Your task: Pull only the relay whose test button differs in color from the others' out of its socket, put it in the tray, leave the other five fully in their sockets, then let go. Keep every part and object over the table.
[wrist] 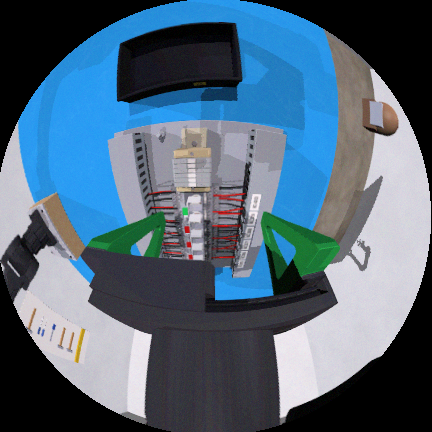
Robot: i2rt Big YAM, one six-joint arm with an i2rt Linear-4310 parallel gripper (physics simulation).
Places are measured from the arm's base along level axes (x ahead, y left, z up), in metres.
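Pixels of known places: gripper, fingertip midpoint: [212,216]; arm's base, link origin: [43,227].
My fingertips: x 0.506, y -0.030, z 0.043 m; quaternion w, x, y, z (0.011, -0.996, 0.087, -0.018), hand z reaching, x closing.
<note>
Ahead of a thing's pixels: the offset from my fingertips to its top centre. "spot": to the spot under its first point. Level surfaces: height alone.
The relay with a green test button {dx -0.028, dy -0.012, dz -0.037 m} [185,211] sits in its socket at the top of the relay row, nearest the terminal blocks. Below it in the row, relays with red buttons {dx -0.034, dy -0.041, dz -0.037 m} [187,229] {dx -0.039, dy -0.069, dz -0.037 m} [189,244] {dx -0.045, dy -0.097, dz -0.037 m} [190,256] sit in their sockets; the lower end of the row is hidden behind the gripper body. My gripper [212,216] is open and empty, its green fingers wide apart on either side of the relay row. The black tray {spot: dx -0.035, dy +0.152, dz -0.093 m} [165,89] stands beyond the panel at the top of the view, and no relay shows in it.
Grey slotted wire ducts {dx -0.133, dy -0.042, dz -0.063 m} [126,175] {dx +0.058, dy -0.080, dz -0.063 m} [270,170] flank the row, with red and black wires between. Beige and grey terminal blocks {dx -0.020, dy +0.026, dz -0.060 m} [192,172] stand just above the green-button relay. White labels {spot: dx +0.059, dy -0.029, dz -0.063 m} [255,201] line the right duct. The panel lies on a blue mat {dz -0.106 m} [310,150].
</note>
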